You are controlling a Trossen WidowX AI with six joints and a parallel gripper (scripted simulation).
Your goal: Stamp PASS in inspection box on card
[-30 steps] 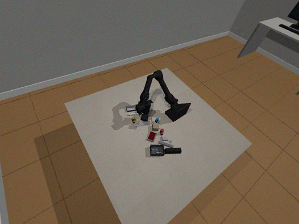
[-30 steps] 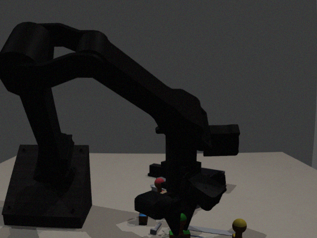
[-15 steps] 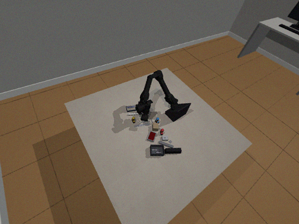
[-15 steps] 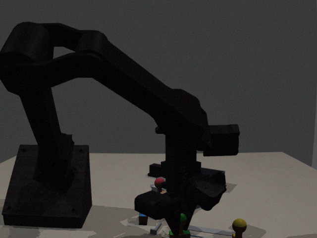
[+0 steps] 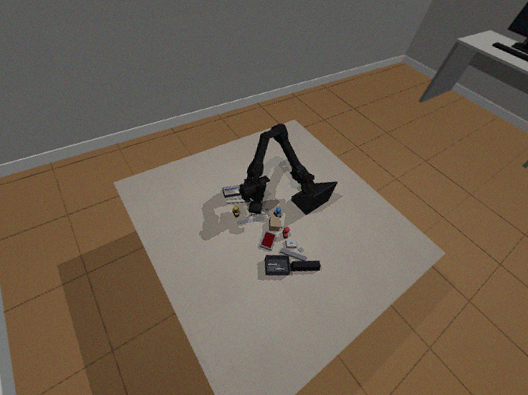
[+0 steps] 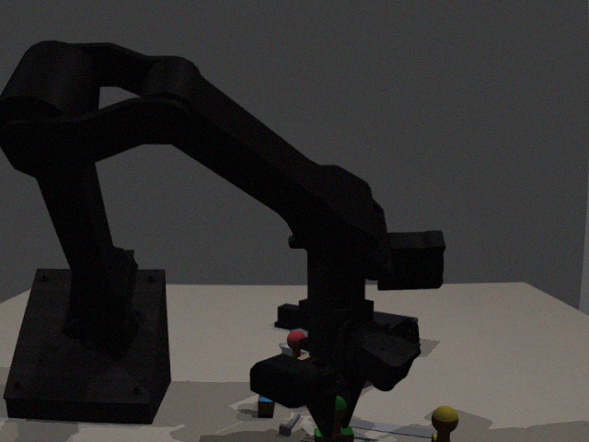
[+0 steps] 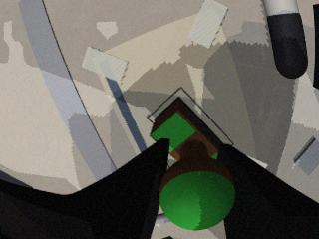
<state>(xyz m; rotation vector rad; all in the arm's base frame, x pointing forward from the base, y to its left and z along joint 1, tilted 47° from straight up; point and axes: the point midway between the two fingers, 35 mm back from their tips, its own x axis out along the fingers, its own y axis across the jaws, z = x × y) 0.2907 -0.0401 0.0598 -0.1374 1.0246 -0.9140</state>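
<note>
Right now the green-knobbed stamp is right at my gripper tip. The rest, counted from my gripper tip: grey ruler strip 60 mm ahead, 50 mm to the left, 20 mm below; blue-knobbed stamp 90 mm behind, 80 mm to the left; yellow-knobbed stamp 110 mm ahead, 20 mm to the right.
</note>
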